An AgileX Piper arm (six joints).
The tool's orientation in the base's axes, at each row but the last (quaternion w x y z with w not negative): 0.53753 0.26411 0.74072 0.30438; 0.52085 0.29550 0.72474 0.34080; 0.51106 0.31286 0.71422 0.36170; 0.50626 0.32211 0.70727 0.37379; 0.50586 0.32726 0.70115 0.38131; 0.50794 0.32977 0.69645 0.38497; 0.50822 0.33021 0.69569 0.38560; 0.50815 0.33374 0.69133 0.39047; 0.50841 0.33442 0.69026 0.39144; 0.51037 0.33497 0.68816 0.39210
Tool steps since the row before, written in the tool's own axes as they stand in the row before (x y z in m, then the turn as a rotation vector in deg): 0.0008 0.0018 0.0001 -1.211 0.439 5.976; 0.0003 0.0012 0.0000 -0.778 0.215 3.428; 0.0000 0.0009 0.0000 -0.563 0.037 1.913; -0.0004 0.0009 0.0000 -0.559 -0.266 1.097; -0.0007 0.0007 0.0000 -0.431 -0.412 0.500; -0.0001 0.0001 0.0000 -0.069 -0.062 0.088; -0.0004 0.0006 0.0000 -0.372 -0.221 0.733; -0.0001 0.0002 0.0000 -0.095 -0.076 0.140; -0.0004 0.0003 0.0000 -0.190 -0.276 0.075; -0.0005 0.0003 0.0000 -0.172 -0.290 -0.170
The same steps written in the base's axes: 0.0000 0.0018 0.0008 6.090 0.424 -0.323; 0.0000 0.0009 0.0008 3.514 0.156 -0.169; 0.0001 0.0005 0.0008 1.991 -0.063 -0.099; 0.0002 0.0001 0.0010 1.186 -0.380 -0.190; 0.0002 -0.0002 0.0009 0.567 -0.466 -0.257; 0.0000 0.0000 0.0001 0.099 -0.071 -0.039; 0.0001 0.0000 0.0007 0.789 -0.277 -0.161; 0.0000 0.0000 0.0002 0.155 -0.089 -0.050; 0.0001 -0.0002 0.0004 0.104 -0.278 -0.173; 0.0001 -0.0003 0.0005 -0.138 -0.318 -0.151
